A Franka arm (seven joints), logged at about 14 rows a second.
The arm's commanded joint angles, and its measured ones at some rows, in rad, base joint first. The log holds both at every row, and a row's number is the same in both.
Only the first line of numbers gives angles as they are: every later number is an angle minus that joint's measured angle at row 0.
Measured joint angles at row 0:
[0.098, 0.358, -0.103, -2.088, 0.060, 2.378, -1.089]
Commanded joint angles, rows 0 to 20:
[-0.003, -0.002, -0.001, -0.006, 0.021, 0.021, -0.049]
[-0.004, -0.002, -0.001, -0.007, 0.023, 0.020, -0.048]
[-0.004, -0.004, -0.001, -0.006, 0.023, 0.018, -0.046]
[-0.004, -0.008, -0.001, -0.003, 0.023, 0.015, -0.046]
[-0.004, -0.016, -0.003, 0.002, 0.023, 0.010, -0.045]
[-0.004, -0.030, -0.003, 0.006, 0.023, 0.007, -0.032]
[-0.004, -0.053, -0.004, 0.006, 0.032, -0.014, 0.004]
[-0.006, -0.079, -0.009, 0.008, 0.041, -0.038, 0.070]
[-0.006, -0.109, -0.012, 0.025, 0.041, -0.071, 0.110]
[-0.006, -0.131, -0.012, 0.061, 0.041, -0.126, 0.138]
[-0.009, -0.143, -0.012, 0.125, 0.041, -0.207, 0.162]
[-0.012, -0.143, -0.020, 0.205, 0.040, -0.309, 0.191]
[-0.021, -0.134, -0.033, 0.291, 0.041, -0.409, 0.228]
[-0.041, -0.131, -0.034, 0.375, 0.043, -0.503, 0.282]
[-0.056, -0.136, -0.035, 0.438, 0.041, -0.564, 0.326]
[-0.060, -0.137, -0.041, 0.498, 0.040, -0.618, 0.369]
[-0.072, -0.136, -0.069, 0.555, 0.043, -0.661, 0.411]
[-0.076, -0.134, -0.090, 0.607, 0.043, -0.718, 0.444]
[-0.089, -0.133, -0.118, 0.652, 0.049, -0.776, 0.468]
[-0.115, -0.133, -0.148, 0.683, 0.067, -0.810, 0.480]
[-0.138, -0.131, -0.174, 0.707, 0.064, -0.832, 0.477]
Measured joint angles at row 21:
[-0.090, -0.158, -0.137, 0.623, 0.038, -0.766, 0.456]
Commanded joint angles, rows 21 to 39:
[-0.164, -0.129, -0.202, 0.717, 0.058, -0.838, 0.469]
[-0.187, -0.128, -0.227, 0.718, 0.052, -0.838, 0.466]
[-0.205, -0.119, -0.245, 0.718, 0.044, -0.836, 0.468]
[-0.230, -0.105, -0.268, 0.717, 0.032, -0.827, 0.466]
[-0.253, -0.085, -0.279, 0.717, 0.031, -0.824, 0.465]
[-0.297, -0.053, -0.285, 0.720, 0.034, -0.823, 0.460]
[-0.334, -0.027, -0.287, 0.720, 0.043, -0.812, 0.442]
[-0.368, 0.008, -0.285, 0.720, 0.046, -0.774, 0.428]
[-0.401, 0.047, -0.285, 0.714, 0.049, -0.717, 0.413]
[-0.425, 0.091, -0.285, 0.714, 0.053, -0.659, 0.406]
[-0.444, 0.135, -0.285, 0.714, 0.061, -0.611, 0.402]
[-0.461, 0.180, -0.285, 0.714, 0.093, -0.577, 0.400]
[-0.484, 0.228, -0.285, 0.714, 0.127, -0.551, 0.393]
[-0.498, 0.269, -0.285, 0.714, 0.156, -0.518, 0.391]
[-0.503, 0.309, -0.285, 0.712, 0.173, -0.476, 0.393]
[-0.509, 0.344, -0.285, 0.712, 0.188, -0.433, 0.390]
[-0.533, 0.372, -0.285, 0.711, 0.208, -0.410, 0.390]
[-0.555, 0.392, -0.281, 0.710, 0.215, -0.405, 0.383]
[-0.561, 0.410, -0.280, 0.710, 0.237, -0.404, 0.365]
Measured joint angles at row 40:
[-0.524, 0.379, -0.288, 0.676, 0.196, -0.398, 0.400]
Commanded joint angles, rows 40 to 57:
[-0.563, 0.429, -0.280, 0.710, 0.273, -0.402, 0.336]
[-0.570, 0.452, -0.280, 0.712, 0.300, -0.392, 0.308]
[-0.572, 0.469, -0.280, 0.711, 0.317, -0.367, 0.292]
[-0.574, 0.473, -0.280, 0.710, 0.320, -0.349, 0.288]
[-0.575, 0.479, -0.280, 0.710, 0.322, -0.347, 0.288]
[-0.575, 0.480, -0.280, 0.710, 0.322, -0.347, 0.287]
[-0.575, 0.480, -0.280, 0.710, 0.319, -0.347, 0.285]
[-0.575, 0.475, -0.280, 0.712, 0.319, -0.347, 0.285]
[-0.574, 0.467, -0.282, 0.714, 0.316, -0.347, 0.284]
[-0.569, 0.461, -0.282, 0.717, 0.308, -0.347, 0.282]
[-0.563, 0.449, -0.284, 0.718, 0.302, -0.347, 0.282]
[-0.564, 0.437, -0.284, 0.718, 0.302, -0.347, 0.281]
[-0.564, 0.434, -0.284, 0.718, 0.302, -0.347, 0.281]
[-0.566, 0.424, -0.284, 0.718, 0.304, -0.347, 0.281]
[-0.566, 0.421, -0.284, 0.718, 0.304, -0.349, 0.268]
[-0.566, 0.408, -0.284, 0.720, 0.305, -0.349, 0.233]
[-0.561, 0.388, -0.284, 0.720, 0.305, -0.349, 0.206]
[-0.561, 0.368, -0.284, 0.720, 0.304, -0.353, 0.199]
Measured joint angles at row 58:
[-0.560, 0.419, -0.287, 0.727, 0.298, -0.343, 0.240]
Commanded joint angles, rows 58 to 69:
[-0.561, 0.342, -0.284, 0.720, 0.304, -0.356, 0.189]
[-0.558, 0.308, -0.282, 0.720, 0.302, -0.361, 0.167]
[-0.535, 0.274, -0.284, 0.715, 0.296, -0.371, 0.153]
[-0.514, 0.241, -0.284, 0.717, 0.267, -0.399, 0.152]
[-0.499, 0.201, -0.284, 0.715, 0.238, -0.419, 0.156]
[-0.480, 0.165, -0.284, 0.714, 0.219, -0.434, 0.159]
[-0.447, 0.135, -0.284, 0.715, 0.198, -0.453, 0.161]
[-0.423, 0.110, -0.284, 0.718, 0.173, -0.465, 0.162]
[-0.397, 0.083, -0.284, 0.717, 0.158, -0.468, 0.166]
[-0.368, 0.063, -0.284, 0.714, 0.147, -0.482, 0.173]
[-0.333, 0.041, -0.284, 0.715, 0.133, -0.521, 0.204]
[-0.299, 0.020, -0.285, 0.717, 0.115, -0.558, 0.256]
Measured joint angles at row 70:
[-0.356, 0.071, -0.280, 0.740, 0.154, -0.510, 0.193]
